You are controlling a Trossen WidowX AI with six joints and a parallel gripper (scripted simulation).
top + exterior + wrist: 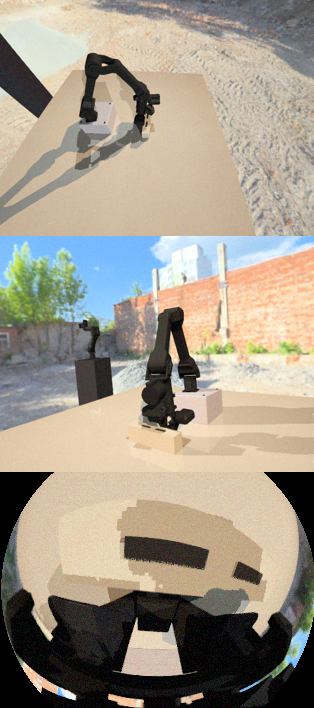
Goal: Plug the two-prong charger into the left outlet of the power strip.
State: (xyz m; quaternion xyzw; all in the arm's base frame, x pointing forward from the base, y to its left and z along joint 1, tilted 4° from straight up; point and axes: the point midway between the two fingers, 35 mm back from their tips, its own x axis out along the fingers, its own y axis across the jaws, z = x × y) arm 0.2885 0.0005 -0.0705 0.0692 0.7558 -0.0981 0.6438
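Now: the black two-prong charger 2 cm ahead of my gripper tip and 1 cm above it.
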